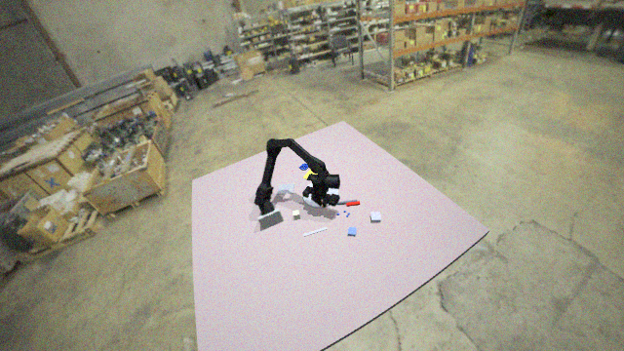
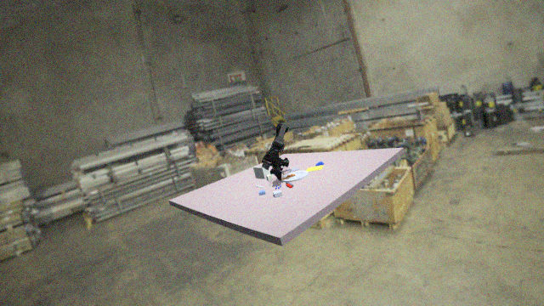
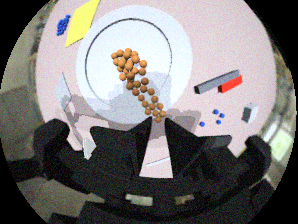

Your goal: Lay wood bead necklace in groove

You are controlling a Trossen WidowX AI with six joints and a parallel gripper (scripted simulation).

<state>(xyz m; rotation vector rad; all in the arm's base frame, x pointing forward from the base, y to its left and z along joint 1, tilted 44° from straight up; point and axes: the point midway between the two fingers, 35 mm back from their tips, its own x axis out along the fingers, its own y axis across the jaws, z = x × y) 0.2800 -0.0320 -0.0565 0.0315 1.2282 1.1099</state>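
The red-handled tool is 140 mm ahead of my gripper tip, 40 mm to the right of it and 10 mm below it. Also, from my gripper tip: white stick 120 mm to the right, 90 mm behind, 10 mm below; cream cube 140 mm behind, 10 mm to the left; blue block 200 mm to the right, 70 mm ahead, 10 mm below.
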